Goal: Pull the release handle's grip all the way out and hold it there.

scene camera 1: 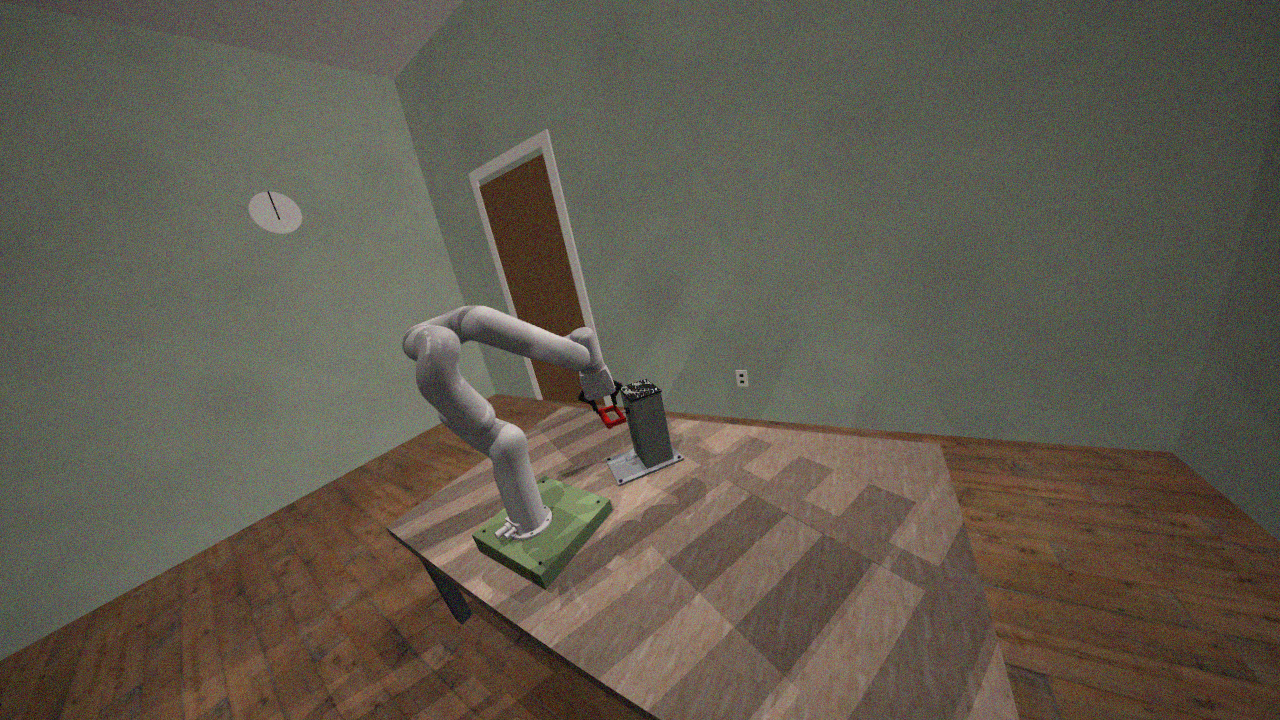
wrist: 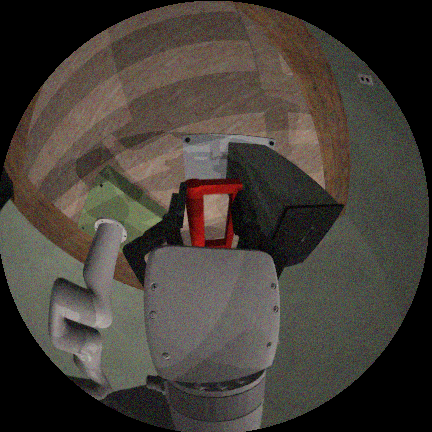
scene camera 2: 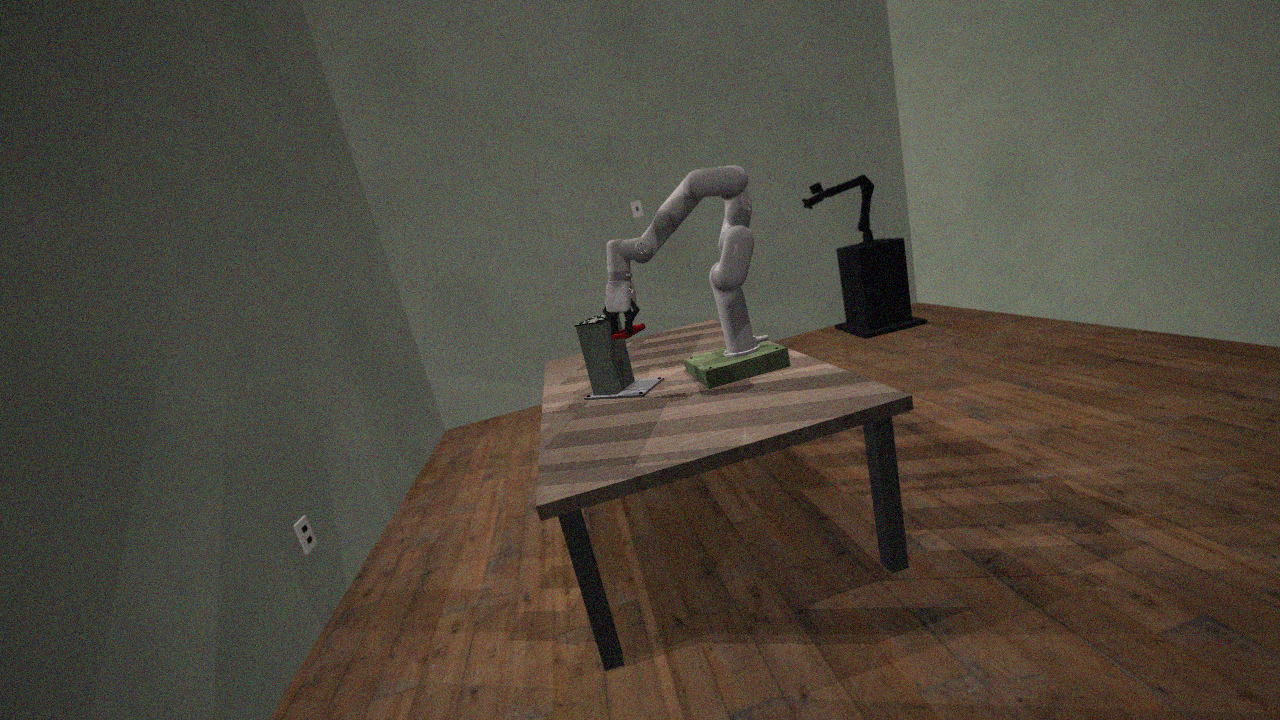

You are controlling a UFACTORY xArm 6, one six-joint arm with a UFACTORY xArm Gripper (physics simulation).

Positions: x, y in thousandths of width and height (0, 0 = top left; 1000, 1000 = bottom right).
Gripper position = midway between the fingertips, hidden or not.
In view: my gripper (scene camera 1: 474, 567) and a grey base plate (wrist: 473, 358).
My gripper is seen too in the wrist view (wrist: 487, 450).
